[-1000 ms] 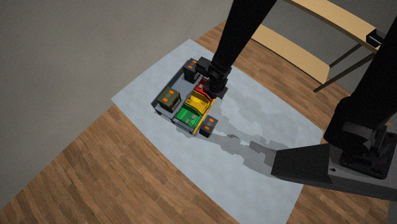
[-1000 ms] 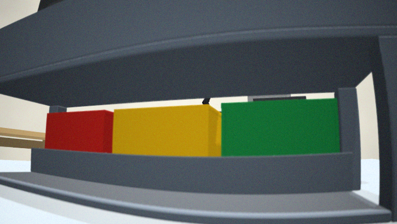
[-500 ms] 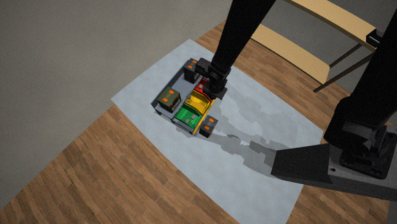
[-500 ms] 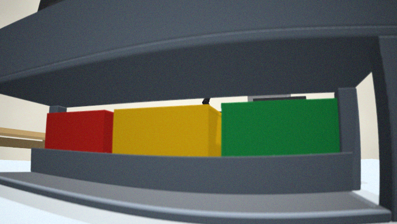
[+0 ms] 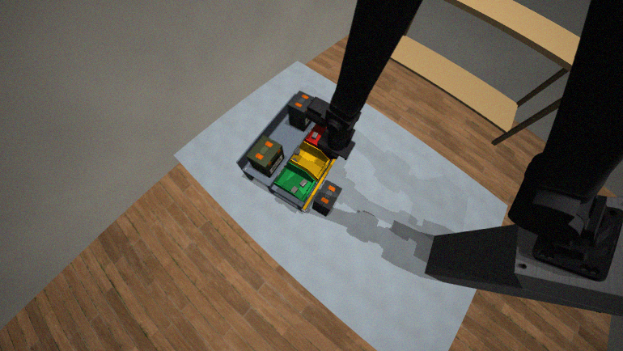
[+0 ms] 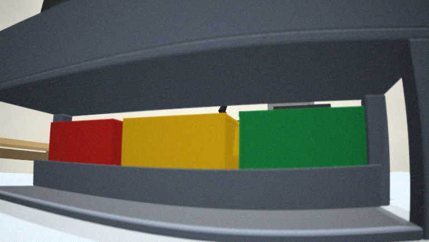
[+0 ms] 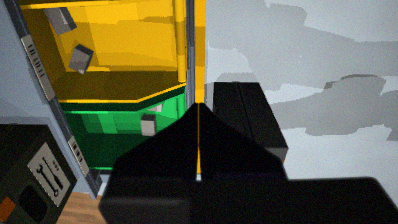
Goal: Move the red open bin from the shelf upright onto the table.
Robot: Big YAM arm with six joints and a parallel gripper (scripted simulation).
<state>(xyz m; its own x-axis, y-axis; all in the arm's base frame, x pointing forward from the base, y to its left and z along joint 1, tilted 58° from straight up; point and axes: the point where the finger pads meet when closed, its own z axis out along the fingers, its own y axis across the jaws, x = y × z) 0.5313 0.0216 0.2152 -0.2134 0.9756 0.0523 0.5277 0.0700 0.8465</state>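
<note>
Now: hand 11 cm above the thin yellow rod. Also, from my hand: green bin 6 cm ahead, 14 cm to the left, 13 cm below; then yellow bin 9 cm ahead, 4 cm to the left, 13 cm below; then red open bin 14 cm ahead, 7 cm to the right, 13 cm below.
</note>
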